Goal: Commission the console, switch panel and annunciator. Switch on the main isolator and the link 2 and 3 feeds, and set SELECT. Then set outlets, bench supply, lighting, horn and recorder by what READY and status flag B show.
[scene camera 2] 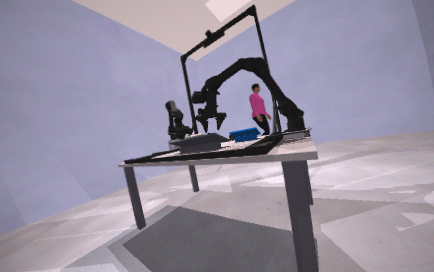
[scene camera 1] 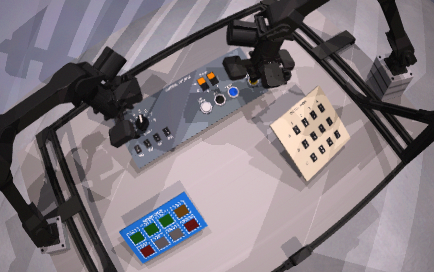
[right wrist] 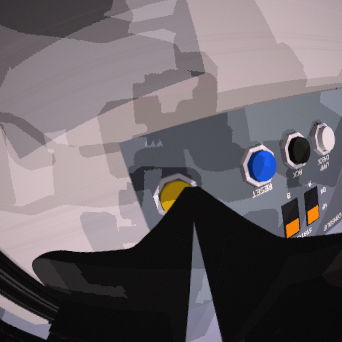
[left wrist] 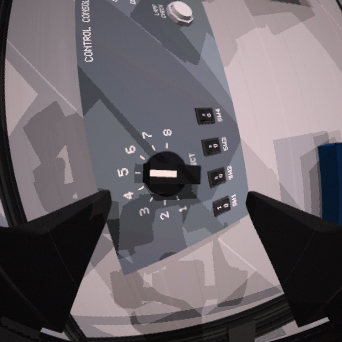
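Where they show: left gripper, fingertip midpoint: [scene camera 2: 212, 131] [scene camera 1: 135, 122] [left wrist: 179, 197]; right gripper, fingertip midpoint: [scene camera 1: 252, 81] [right wrist: 191, 193]; left arm's base at its link origin: [scene camera 2: 297, 130] [scene camera 1: 50, 234]; right arm's base at its link origin: [scene camera 2: 173, 140] [scene camera 1: 395, 65].
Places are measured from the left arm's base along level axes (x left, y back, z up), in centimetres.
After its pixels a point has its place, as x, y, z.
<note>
The control console [scene camera 1: 187, 110] @(21.2, -50.8, 3.3) [scene camera 2: 200, 142] @(21.5, -49.8, 2.5) [left wrist: 150, 75] @(22.8, -46.7, 4.4) [right wrist: 215, 130] @(20.2, -67.0, 1.3) carries the SELECT knob [scene camera 1: 141, 121] @(20.7, -38.6, 6.6) [left wrist: 172, 187] @(20.6, -37.4, 4.9), its white line toward 5. My left gripper [scene camera 1: 126, 112] [scene camera 2: 213, 129] @(20.4, -37.3, 7.7) [left wrist: 179, 197] @(20.4, -37.3, 7.7) is open and empty above the knob, fingertips on either side. My right gripper [scene camera 1: 254, 77] @(23.3, -69.6, 3.8) [right wrist: 191, 193] @(23.3, -69.6, 3.8) is shut and empty at the yellow button [right wrist: 173, 196] @(23.6, -70.6, 3.4), partly hiding it. Status flags A [right wrist: 312, 215] @(27.4, -56.8, 5.5) and B [right wrist: 292, 228] @(28.1, -59.6, 5.4) show orange in the half nearest the console title. The annunciator [scene camera 1: 124, 231] @(-5.6, -26.8, 5.2) [scene camera 2: 244, 134] @(-7.3, -36.5, 1.9) has three green, one amber, two red and two grey tiles; READY is grey.
The cream switch panel [scene camera 1: 307, 172] @(-5.1, -73.8, 1.7) with three rows of rockers lies at the right in scene camera 1. Rockers SW1 [left wrist: 222, 206] @(15.4, -35.2, 2.7) to SW4 [left wrist: 205, 116] @(17.6, -43.9, 2.7) sit beside the knob. The blue RESET [right wrist: 262, 166] @(22.2, -64.1, 3.5), black ACK [right wrist: 299, 150] @(21.2, -60.1, 3.5) and white lamp check [right wrist: 327, 138] @(20.2, -55.9, 3.5) buttons line the console.
</note>
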